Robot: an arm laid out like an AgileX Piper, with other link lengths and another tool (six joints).
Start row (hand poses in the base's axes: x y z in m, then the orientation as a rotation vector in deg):
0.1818 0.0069 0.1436 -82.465 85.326 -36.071
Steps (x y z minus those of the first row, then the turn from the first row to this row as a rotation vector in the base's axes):
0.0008 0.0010 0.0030 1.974 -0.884 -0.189
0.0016 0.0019 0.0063 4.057 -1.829 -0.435
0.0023 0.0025 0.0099 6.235 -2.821 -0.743
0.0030 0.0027 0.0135 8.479 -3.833 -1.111
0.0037 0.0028 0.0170 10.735 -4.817 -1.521
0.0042 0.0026 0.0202 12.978 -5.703 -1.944
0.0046 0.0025 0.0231 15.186 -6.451 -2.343
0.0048 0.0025 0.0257 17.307 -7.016 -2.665
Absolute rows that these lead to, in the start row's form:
0.1826 0.0079 0.1466 -80.386 85.020 -35.117
0.1834 0.0088 0.1499 -78.160 84.705 -34.148
0.1841 0.0094 0.1535 -75.803 84.389 -33.171
0.1848 0.0096 0.1571 -73.353 84.087 -32.189
0.1855 0.0097 0.1606 -70.885 83.814 -31.206
0.1860 0.0095 0.1638 -68.472 83.599 -30.183
0.1864 0.0094 0.1667 -66.173 83.445 -29.092
0.1866 0.0094 0.1693 -64.081 83.344 -27.919

